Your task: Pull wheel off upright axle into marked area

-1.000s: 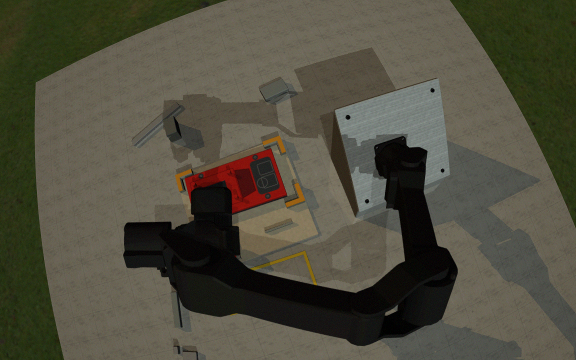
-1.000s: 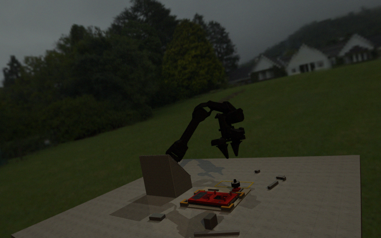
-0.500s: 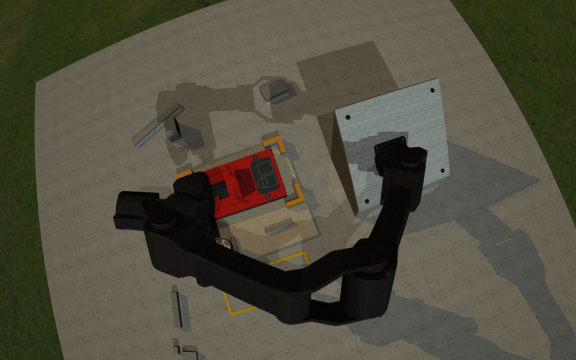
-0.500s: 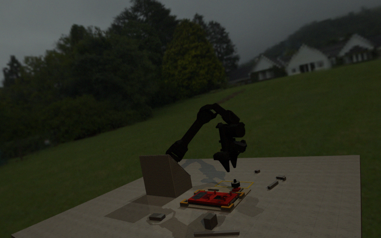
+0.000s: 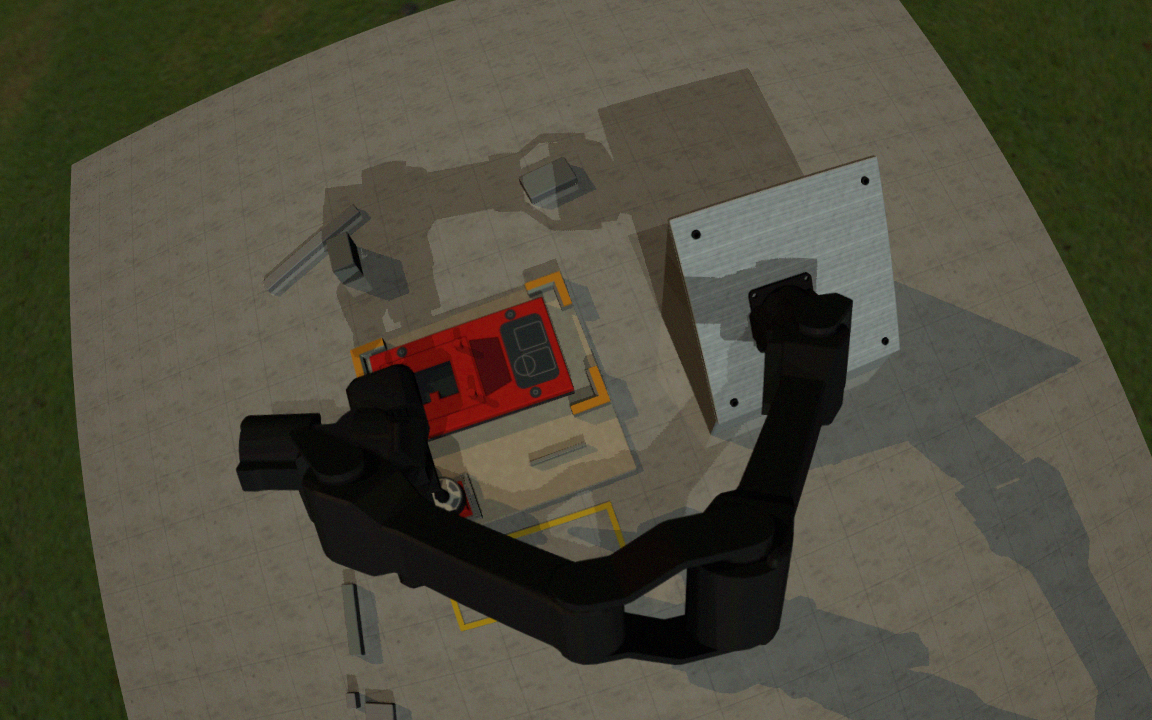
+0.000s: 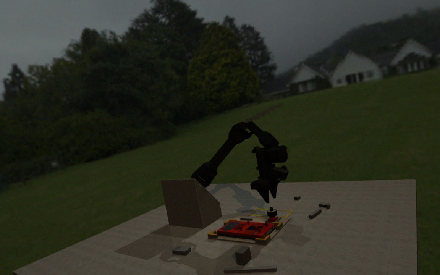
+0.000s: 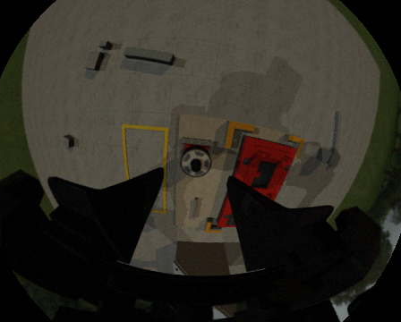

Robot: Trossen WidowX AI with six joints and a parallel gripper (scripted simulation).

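Right now the grey wheel is 10 mm behind my gripper tip and 50 mm below it. From my gripper tip the other things lie so: grey bar 80 mm ahead, 350 mm to the right, 80 mm below; axle 60 mm below.
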